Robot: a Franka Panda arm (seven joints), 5 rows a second.
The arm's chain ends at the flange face. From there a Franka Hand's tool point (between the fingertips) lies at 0.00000 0.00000 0.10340 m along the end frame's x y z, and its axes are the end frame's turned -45 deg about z.
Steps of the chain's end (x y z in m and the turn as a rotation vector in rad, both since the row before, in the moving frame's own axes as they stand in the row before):
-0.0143, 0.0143, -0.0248, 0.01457, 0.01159, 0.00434
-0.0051, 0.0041, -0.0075, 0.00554, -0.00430, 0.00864
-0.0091, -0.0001, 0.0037, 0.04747, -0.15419, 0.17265
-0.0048, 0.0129, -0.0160, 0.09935, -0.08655, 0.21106
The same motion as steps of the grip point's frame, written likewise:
-0.0183, -0.0002, -0.0248, 0.00211, 0.01850, 0.00434
-0.0064, -0.0014, -0.0075, 0.00696, 0.00088, 0.00864
-0.0128, -0.0218, 0.0024, 0.14260, -0.07546, 0.17265
-0.0102, -0.0076, -0.0169, 0.13145, 0.00905, 0.21106

